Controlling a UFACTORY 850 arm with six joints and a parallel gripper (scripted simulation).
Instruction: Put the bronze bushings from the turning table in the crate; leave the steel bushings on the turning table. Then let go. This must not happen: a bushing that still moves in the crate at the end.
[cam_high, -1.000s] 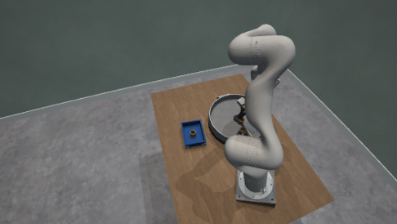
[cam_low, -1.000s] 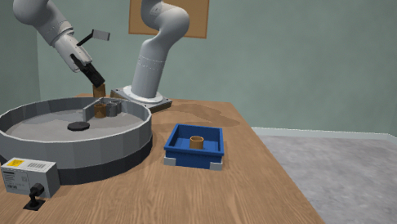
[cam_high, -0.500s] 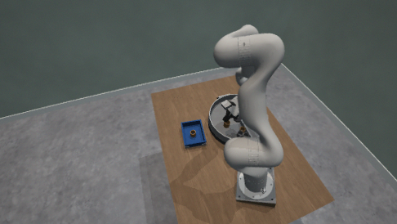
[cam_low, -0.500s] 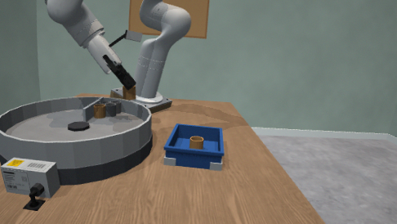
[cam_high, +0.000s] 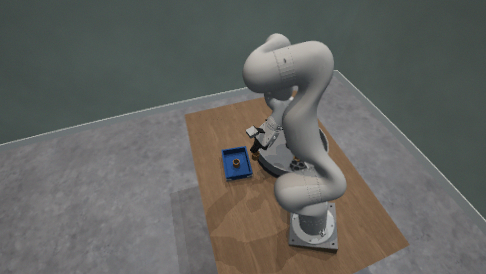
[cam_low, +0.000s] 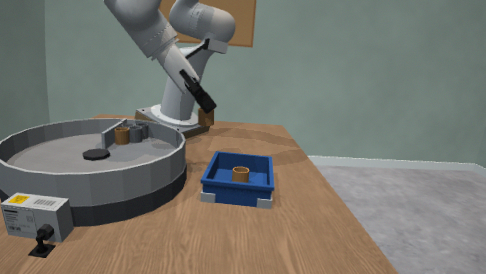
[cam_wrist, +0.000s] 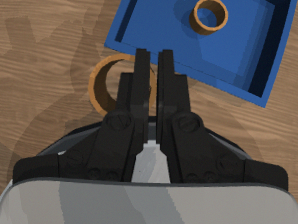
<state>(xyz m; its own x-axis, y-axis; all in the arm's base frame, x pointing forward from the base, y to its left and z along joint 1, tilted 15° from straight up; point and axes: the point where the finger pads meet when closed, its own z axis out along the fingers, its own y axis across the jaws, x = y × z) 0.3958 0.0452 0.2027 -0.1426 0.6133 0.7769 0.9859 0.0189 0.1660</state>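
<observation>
Right now the blue crate is 16 cm below my hand, 8 cm to the left of it and 6 cm ahead of it. Round my hand: turning table: 26 cm to the right, 13 cm below, 1 cm ahead.
</observation>
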